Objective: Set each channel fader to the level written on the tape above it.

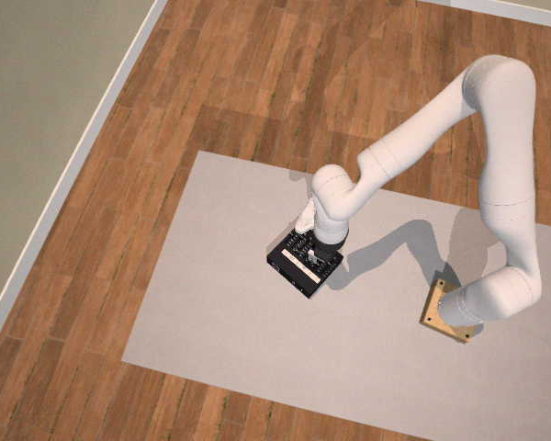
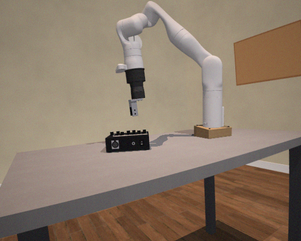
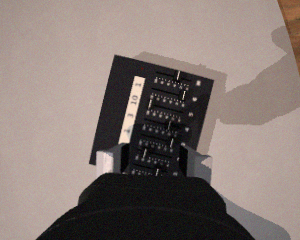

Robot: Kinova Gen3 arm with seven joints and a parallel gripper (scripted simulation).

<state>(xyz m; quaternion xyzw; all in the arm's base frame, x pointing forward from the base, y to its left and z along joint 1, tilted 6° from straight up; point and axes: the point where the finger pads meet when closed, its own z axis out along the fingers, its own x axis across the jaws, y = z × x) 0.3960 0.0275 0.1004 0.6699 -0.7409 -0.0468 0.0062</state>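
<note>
The master fader cap lies 90 mm ahead of my hand, 80 mm below it and 40 mm to the right of it.
</note>
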